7 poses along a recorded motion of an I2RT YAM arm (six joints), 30 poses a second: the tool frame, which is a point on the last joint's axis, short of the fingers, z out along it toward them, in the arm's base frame.
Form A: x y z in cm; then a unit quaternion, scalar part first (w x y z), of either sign.
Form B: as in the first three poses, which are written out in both.
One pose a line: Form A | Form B
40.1 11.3 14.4 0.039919 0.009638 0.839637 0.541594 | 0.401 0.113 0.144; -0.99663 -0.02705 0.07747; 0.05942 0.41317 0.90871; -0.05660 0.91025 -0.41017
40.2 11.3 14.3 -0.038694 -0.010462 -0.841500 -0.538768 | 0.402 0.113 0.143; -0.99679 -0.02409 0.07640; 0.05930 0.41924 0.90594; -0.05385 0.90756 -0.41646
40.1 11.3 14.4 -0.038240 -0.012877 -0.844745 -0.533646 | 0.401 0.113 0.144; -0.99674 -0.01906 0.07835; 0.06257 0.43011 0.90060; -0.05086 0.90257 -0.42752
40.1 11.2 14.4 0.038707 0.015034 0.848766 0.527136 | 0.401 0.112 0.144; -0.99655 -0.01529 0.08156; 0.06633 0.44380 0.89367; -0.04986 0.89599 -0.44126
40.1 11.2 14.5 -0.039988 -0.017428 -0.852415 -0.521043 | 0.401 0.112 0.145; -0.99619 -0.01196 0.08633; 0.07138 0.45642 0.88690; -0.05001 0.88968 -0.45383
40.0 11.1 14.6 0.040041 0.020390 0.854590 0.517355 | 0.400 0.111 0.146; -0.99596 -0.00658 0.08954; 0.07628 0.46386 0.88262; -0.04734 0.88589 -0.46148
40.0 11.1 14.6 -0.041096 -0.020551 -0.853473 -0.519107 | 0.400 0.111 0.146; -0.99578 -0.00759 0.09149; 0.07775 0.46021 0.88440; -0.04881 0.88778 -0.45768
